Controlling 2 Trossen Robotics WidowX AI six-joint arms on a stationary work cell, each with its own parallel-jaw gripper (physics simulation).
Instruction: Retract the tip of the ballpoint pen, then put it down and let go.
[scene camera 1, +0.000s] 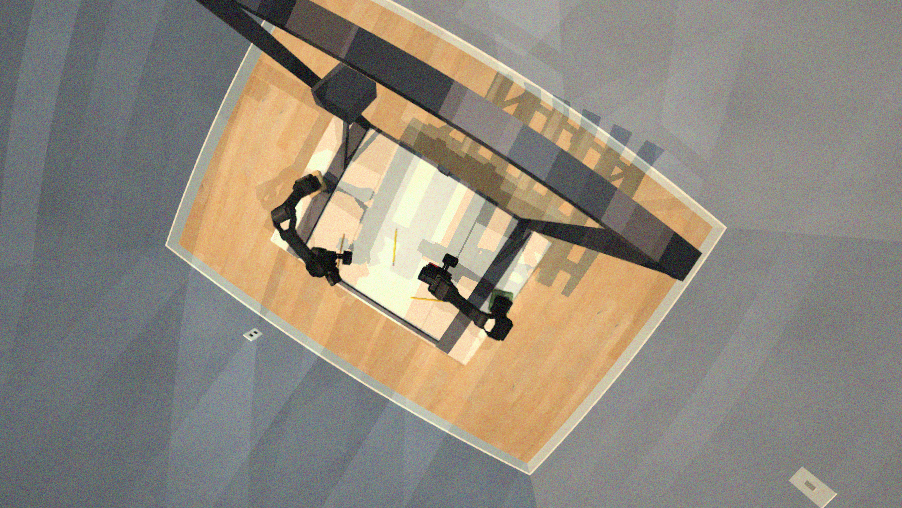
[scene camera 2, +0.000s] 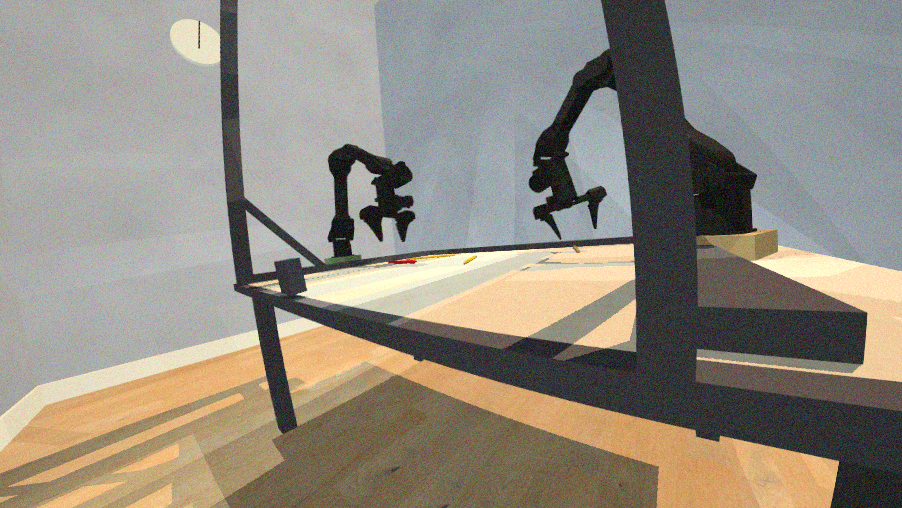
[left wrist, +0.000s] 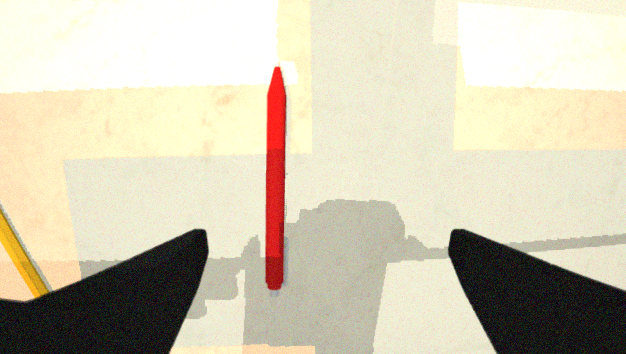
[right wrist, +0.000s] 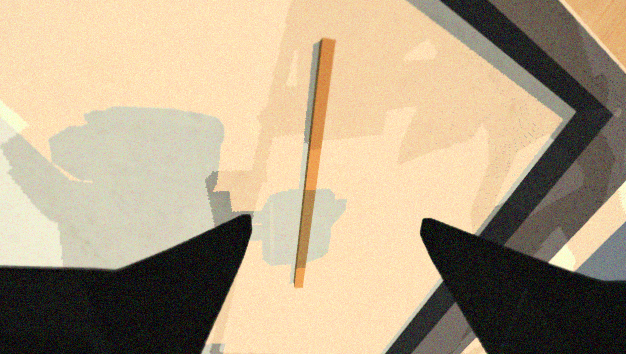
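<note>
The red ballpoint pen lies flat on the table. In the left wrist view its pointed end is at the top, and no writing tip shows beyond the red cone. A small grey button shows at its lower end. My left gripper is open and empty above the table; in its wrist view the pen's lower part appears between the fingers, nearer the left one. My right gripper is open and empty above an orange stick.
One yellow stick lies near the table's middle. Another yellow stick lies near the left arm. Dark frame bars edge the table, and a dark post stands in front of the right arm in scene camera 2.
</note>
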